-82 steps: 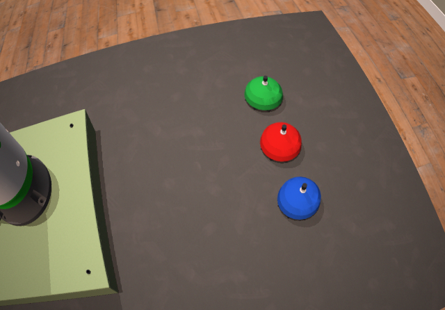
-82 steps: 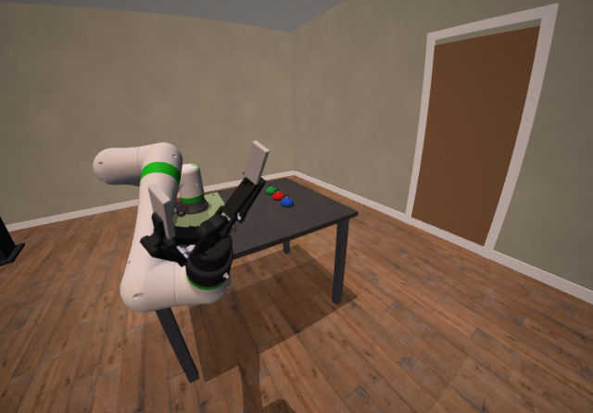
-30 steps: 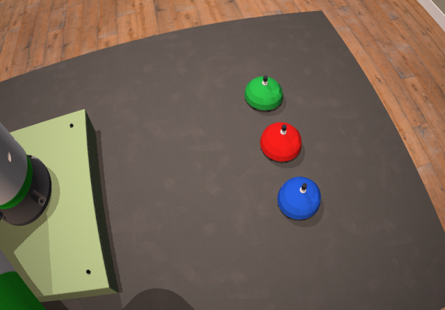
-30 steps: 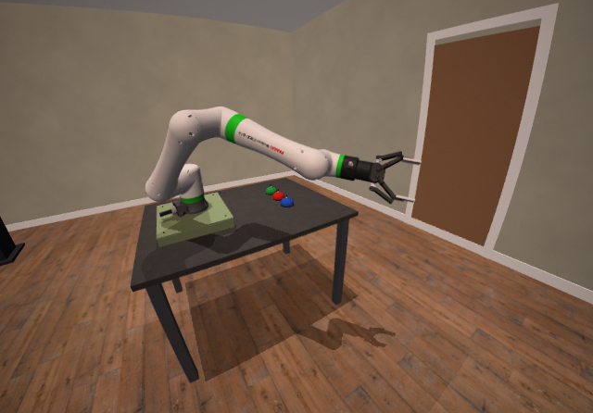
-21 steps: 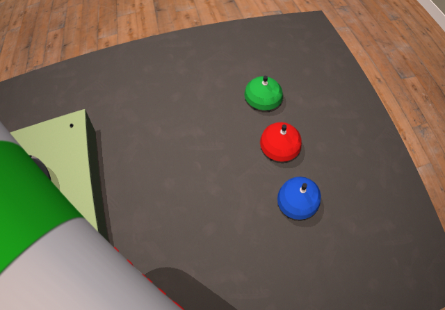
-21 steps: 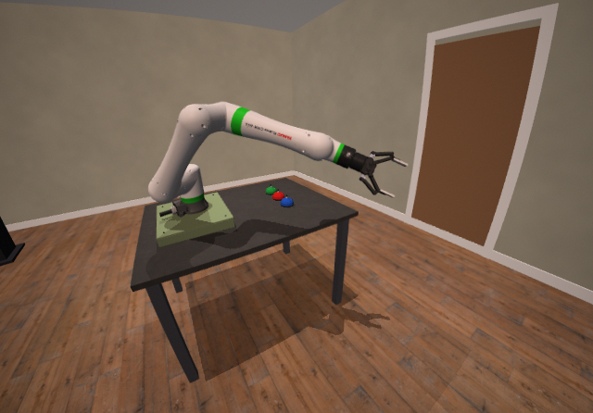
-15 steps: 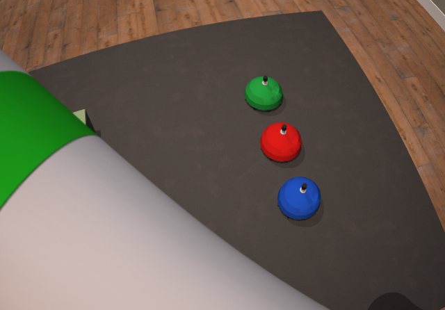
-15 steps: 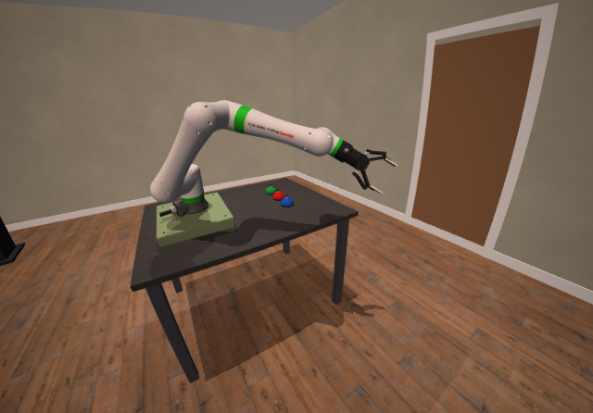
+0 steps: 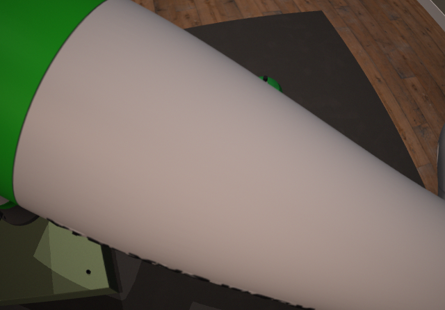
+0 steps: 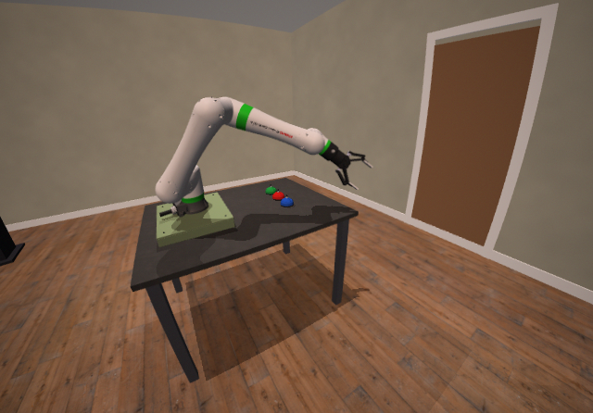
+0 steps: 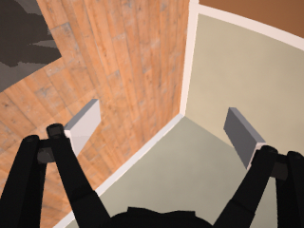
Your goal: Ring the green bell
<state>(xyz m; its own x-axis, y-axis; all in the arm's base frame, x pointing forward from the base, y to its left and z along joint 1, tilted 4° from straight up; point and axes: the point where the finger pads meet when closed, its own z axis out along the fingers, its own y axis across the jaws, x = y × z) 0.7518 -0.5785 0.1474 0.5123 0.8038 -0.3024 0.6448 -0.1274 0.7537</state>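
Right now the green bell is 63 cm to the left of my hand, 19 cm behind it and 17 cm below it. Round my hand: red bell: 50 cm to the left, 22 cm behind, 17 cm below; blue bell: 38 cm to the left, 25 cm behind, 17 cm below.
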